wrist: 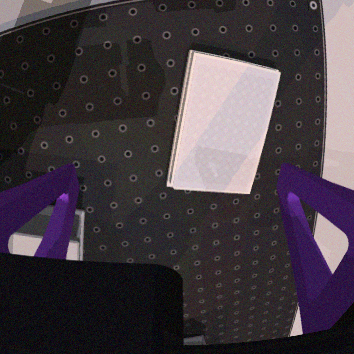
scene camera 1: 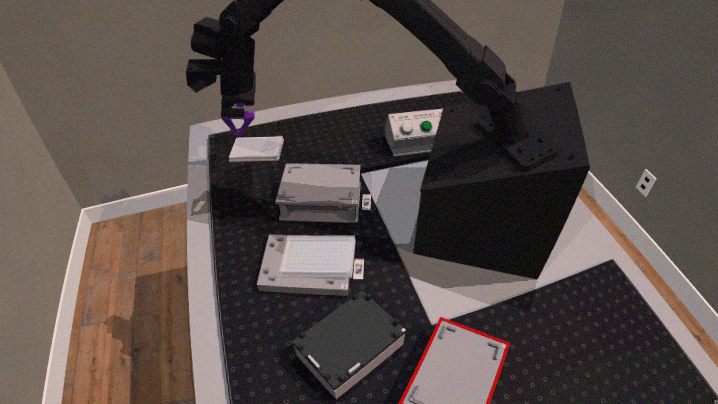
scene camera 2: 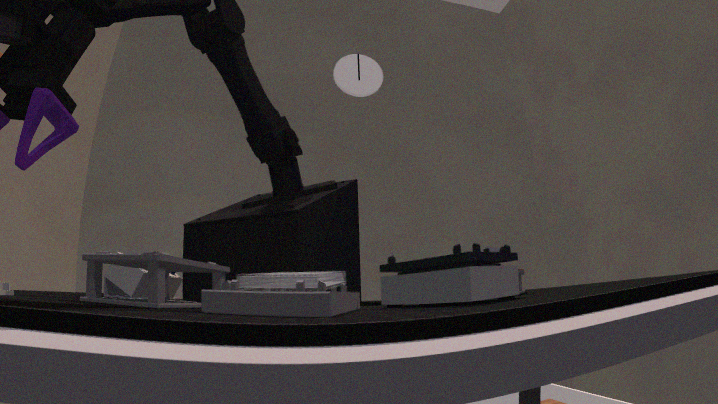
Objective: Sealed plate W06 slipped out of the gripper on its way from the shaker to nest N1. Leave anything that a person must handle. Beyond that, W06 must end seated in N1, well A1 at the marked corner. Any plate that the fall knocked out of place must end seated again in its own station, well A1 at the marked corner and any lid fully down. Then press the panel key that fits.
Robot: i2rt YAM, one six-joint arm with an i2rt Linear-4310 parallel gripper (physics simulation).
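Where they show: gripper, between the fingertips: [wrist: 177,174] [scene camera 1: 239,120]; arm's base, origin of its link: [scene camera 1: 515,137] [scene camera 2: 289,196].
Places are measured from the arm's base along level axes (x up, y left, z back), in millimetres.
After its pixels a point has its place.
A pale, flat plate [scene camera 1: 256,147] @(x -208, y -376, z -452 mm) [wrist: 225,125] @(x -208, y -381, z -457 mm), seemingly W06, lies on the dark mat behind N1, with no readable label. My gripper [scene camera 1: 238,132] @(x -87, y -318, z -475 mm) [wrist: 177,174] @(x -87, y -318, z -475 mm) is open and empty above the mat by the plate; the plate lies farther up the wrist view than the fingertips. The raised grey nest N1 [scene camera 1: 321,180] @(x -168, y -162, z -321 mm) [scene camera 2: 155,258] @(x -173, y -128, z -421 mm) has a bare top with corner brackets. A clear plate [scene camera 1: 318,255] @(x -179, y 21, z -361 mm) [scene camera 2: 291,278] @(x -189, y 11, z -427 mm) rests on the low nest N2 [scene camera 1: 301,287] @(x -202, y 66, z -402 mm) [scene camera 2: 266,301] @(x -210, y -10, z -465 mm), shifted towards its back right; its tilt is unclear. The key panel [scene camera 1: 411,145] @(x -213, y -286, z -78 mm) has a white key [scene camera 1: 406,128] @(x -155, y -280, z -96 mm) and a green key [scene camera 1: 426,125] @(x -154, y -279, z -46 mm).
A dark-topped device [scene camera 1: 348,339] @(x -168, y 202, z -349 mm) [scene camera 2: 446,283] @(x -198, y 171, z -403 mm) stands in front of N2. Beside it is a red-edged grey pad [scene camera 1: 456,371] @(x -183, y 291, z -206 mm) with corner brackets. The black arm base [scene camera 1: 482,221] @(x -110, y 77, z -83 mm) [scene camera 2: 271,256] @(x -141, y -27, z -152 mm) stands right of the nests and partly hides the panel.
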